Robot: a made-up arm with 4 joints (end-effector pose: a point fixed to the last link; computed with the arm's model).
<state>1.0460 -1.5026 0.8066 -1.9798</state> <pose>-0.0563 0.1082 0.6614 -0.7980 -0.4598 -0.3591</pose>
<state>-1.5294 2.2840 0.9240 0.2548</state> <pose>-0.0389 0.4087 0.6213 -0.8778 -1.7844 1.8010</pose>
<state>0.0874 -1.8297 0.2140 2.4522</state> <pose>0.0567 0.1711 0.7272 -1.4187 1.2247 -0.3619</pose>
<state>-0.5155 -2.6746 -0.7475 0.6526</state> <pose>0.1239 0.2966 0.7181 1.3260 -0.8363 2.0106</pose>
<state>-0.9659 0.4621 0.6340 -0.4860</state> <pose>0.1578 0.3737 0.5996 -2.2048 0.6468 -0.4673</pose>
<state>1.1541 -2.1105 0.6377 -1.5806</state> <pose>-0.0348 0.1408 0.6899 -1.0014 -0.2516 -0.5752</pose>
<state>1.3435 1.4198 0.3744 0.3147</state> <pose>0.0307 -0.0025 0.6931 -1.1016 0.7506 -1.0468</pose>
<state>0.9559 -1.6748 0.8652 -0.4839</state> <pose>-0.0094 0.1009 0.6662 -1.0006 -1.7605 0.2292</pose>
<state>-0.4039 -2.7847 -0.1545 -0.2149</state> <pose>0.1095 0.2593 0.7205 -0.1237 -0.9117 1.7656</pose>
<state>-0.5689 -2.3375 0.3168 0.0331</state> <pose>0.0941 0.2565 0.6934 0.3386 -1.7203 1.8204</pose>
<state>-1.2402 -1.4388 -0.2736 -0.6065</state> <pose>0.1240 0.3331 0.6835 -0.9957 0.9646 -2.2578</pose>
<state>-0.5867 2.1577 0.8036 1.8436</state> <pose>0.1637 0.3756 0.6457 -0.3671 -1.9841 2.2614</pose>
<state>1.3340 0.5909 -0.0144 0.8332</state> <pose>-0.0290 -0.0141 0.6833 -0.9752 0.7886 -1.3972</pose>
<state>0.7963 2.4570 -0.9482 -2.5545</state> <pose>0.1445 0.0675 0.7879 0.0100 2.1773 0.0581</pose>
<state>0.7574 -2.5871 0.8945 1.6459</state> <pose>0.0883 0.1626 0.7193 0.9733 2.3727 -1.4744</pose>
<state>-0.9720 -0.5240 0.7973 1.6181</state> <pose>0.1507 0.2696 0.6462 -1.8427 0.5148 1.0402</pose>
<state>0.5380 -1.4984 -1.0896 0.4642</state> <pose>0.0802 0.1077 0.7419 1.1232 -0.9303 2.4565</pose>
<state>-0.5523 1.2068 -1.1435 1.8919</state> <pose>0.2350 0.2914 0.6747 0.0700 -1.7492 0.2127</pose>
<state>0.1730 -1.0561 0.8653 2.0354</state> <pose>0.0615 0.1144 0.6868 -0.9064 1.2272 -0.0143</pose>
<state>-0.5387 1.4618 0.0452 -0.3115</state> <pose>0.1762 0.3448 0.6710 -1.2644 0.2286 0.2605</pose>
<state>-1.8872 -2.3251 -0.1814 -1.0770</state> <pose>0.0016 0.3540 0.7028 -0.0757 0.7697 -2.8193</pose>
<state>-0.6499 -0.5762 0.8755 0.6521</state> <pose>0.1554 0.2356 0.6445 -2.0405 1.4869 -0.0898</pose>
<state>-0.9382 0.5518 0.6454 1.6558</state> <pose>0.1881 0.3397 0.6148 -1.4111 -0.6061 1.7316</pose>
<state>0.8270 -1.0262 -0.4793 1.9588</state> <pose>-0.0108 0.0674 0.7226 -1.7851 1.0671 -1.0545</pose>
